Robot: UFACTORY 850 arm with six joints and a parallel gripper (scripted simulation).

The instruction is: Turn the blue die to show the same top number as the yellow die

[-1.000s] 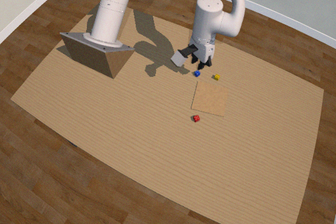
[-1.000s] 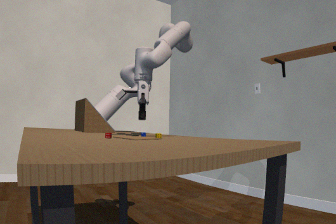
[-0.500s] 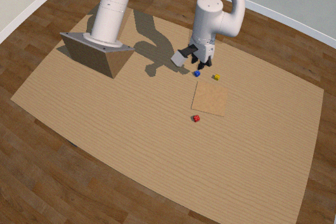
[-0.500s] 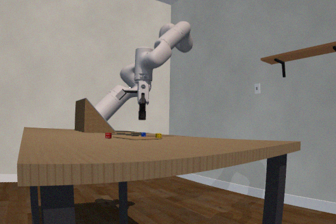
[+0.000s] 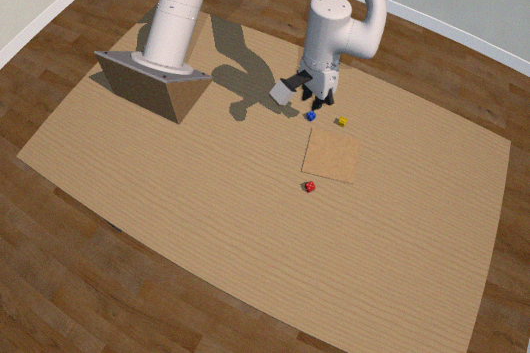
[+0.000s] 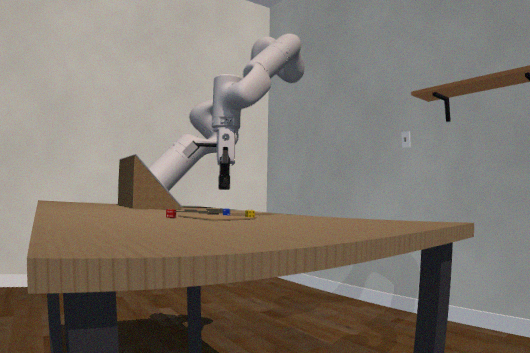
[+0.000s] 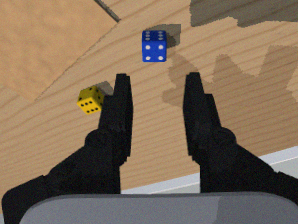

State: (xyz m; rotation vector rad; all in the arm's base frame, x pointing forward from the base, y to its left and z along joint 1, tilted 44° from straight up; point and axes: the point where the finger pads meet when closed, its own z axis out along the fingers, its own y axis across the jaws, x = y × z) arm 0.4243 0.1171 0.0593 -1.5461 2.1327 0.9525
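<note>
Now: the blue die 1 cm to the left of my hand and 9 cm below it. From my hand the other things lie so: red die: 11 cm ahead, 18 cm to the right, 9 cm below; then tan mat: 11 cm ahead, 7 cm to the right, 9 cm below; then yellow die: 9 cm ahead, 4 cm to the left, 9 cm below.
</note>
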